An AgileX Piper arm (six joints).
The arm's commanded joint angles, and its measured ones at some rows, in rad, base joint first. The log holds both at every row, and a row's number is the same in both.
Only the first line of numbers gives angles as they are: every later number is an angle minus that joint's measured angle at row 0.
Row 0, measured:
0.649, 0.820, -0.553, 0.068, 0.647, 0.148
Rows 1 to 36, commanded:
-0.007, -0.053, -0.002, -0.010, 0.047, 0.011
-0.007, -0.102, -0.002, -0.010, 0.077, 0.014
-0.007, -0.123, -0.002, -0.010, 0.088, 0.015
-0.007, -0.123, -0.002, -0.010, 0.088, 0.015
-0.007, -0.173, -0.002, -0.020, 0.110, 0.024
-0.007, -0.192, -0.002, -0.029, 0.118, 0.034
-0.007, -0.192, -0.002, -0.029, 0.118, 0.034
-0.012, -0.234, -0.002, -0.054, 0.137, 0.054
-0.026, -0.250, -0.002, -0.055, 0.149, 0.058
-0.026, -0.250, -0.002, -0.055, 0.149, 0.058
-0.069, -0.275, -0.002, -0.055, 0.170, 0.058
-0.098, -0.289, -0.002, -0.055, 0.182, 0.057
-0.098, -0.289, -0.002, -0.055, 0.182, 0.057
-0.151, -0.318, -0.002, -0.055, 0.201, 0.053
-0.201, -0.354, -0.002, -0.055, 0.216, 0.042
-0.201, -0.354, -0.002, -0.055, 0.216, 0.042
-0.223, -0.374, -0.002, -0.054, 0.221, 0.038
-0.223, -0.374, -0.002, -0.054, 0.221, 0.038
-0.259, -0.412, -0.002, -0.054, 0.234, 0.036
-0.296, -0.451, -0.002, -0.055, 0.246, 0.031
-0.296, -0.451, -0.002, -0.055, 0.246, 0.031
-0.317, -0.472, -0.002, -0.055, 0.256, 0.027
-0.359, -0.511, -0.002, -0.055, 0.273, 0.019
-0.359, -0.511, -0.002, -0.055, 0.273, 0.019
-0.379, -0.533, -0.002, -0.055, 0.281, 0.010
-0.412, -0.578, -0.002, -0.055, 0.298, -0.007
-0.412, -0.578, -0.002, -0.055, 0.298, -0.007
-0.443, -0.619, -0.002, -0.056, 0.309, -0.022
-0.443, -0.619, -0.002, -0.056, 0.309, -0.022
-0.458, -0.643, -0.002, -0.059, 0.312, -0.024
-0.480, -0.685, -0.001, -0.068, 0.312, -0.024
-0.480, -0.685, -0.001, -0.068, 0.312, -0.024
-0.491, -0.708, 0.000, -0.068, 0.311, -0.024
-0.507, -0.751, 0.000, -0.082, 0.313, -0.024
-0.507, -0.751, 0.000, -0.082, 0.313, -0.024
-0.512, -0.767, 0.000, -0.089, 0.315, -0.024
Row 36, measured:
-0.490, -0.716, 0.000, -0.068, 0.306, -0.012
